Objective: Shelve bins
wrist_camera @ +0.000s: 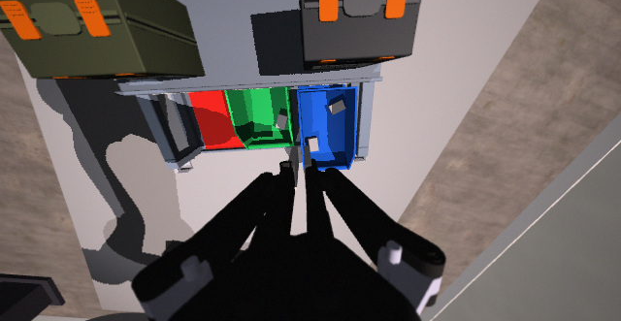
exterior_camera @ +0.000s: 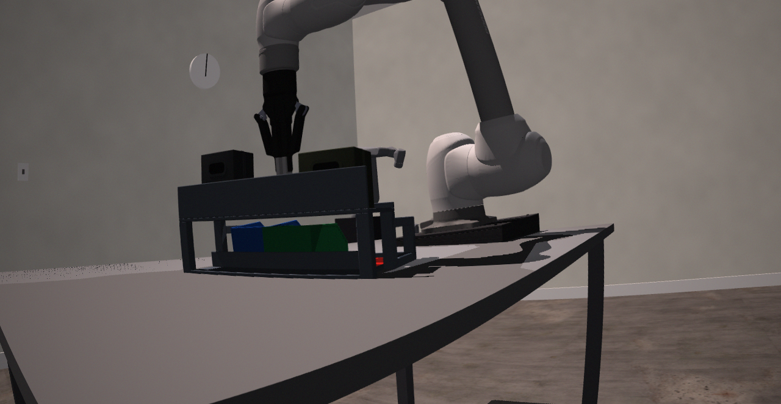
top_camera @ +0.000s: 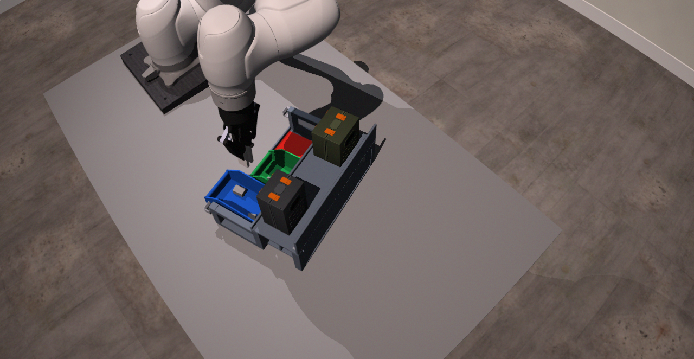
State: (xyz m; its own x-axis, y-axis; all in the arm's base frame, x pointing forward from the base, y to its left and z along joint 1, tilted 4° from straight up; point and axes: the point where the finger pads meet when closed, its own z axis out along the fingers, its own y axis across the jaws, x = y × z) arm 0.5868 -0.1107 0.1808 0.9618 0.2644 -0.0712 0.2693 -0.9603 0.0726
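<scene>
The blue bin is 14 cm below my hand, 5 cm to the right of it and 1 cm ahead of it. The rest, counted from my hand: olive case: 21 cm to the left, 9 cm ahead, 4 cm below; then black case: 15 cm ahead, 3 cm below, 1 cm to the right; then green bin: 15 cm below, 8 cm to the left, 3 cm ahead.
</scene>
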